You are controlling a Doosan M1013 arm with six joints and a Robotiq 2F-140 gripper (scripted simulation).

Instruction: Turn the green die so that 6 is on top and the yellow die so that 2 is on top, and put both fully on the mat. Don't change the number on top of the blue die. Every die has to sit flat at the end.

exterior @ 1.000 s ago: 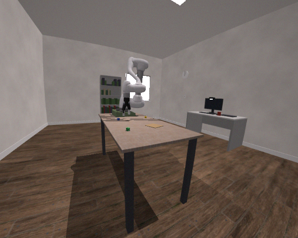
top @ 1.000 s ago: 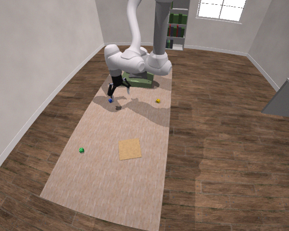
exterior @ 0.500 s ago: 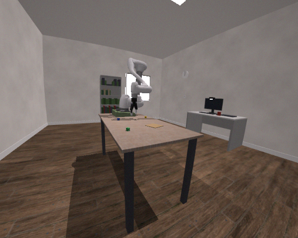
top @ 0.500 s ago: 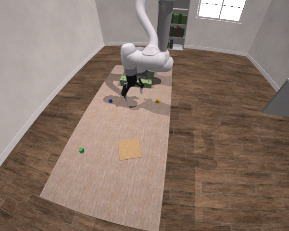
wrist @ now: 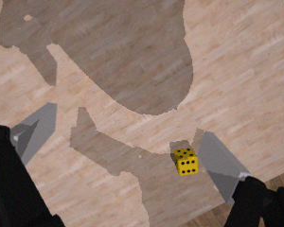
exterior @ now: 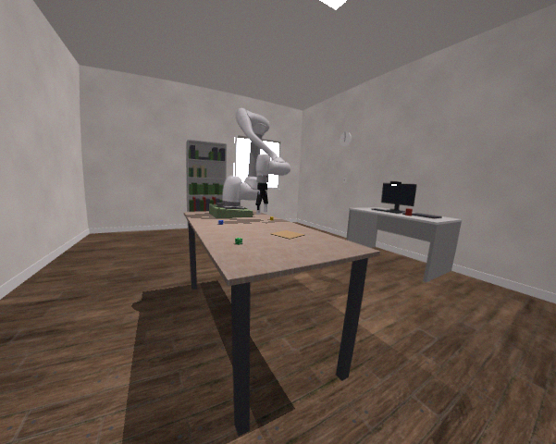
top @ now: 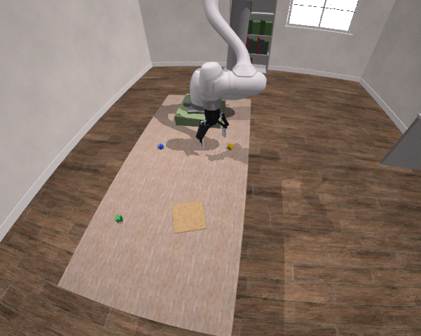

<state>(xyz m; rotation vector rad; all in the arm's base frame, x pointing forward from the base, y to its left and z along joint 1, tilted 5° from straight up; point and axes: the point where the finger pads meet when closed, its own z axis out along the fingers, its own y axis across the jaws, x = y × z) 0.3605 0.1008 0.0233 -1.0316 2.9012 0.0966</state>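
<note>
Now: the yellow die 100 mm to the left of my hand, 60 mm below it and 10 mm behind it. Also, from my hand: green die 480 mm ahead, 410 mm to the right, 60 mm below; then tan mat 430 mm ahead, 80 mm to the right, 70 mm below; then blue die 320 mm to the right, 60 mm below.
</note>
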